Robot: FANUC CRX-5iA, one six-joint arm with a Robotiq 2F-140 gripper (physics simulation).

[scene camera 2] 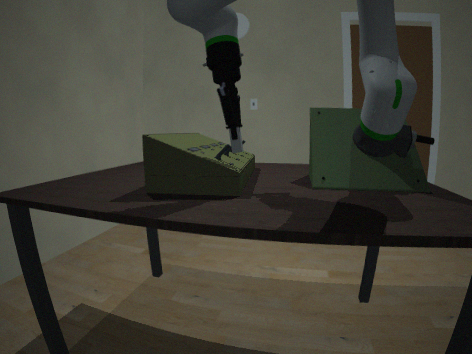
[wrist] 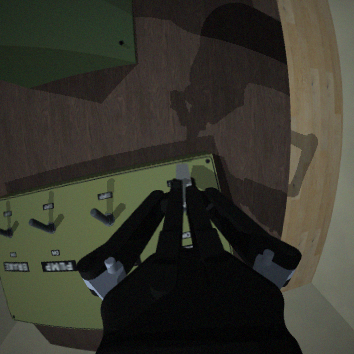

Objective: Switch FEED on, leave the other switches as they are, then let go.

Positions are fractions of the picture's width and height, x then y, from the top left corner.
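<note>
Yellow-green switch box (wrist: 0.14, 0.82) visible. Gripper (scene camera 2: 0.50, 0.43), (wrist: 0.51, 0.49) visible too.
</note>
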